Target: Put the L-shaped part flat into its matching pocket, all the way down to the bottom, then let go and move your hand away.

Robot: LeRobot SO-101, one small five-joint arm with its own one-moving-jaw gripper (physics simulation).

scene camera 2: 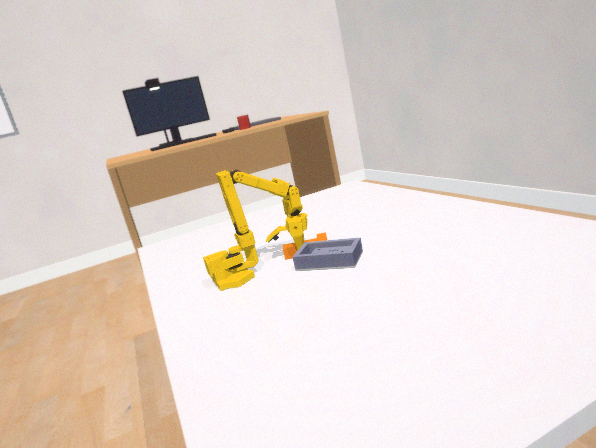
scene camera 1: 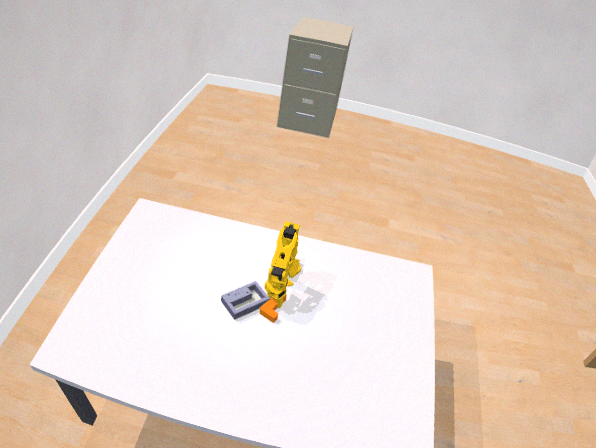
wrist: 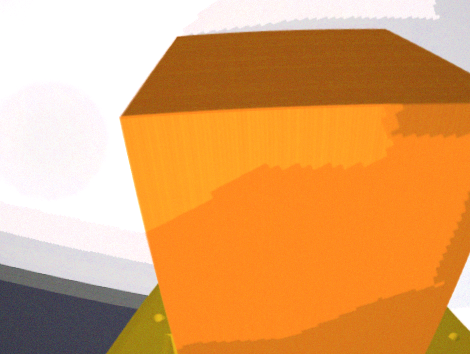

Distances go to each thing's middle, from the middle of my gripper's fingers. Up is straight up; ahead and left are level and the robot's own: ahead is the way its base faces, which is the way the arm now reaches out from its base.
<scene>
The orange L-shaped part (wrist: 295,184) is 40 mm below my hand, 20 mm to the right of it and 10 mm ahead of it. The rest, counted from my hand: grey pocket block (scene camera 2: 340,253) (110 mm to the right, 40 mm below, 10 mm ahead).
</scene>
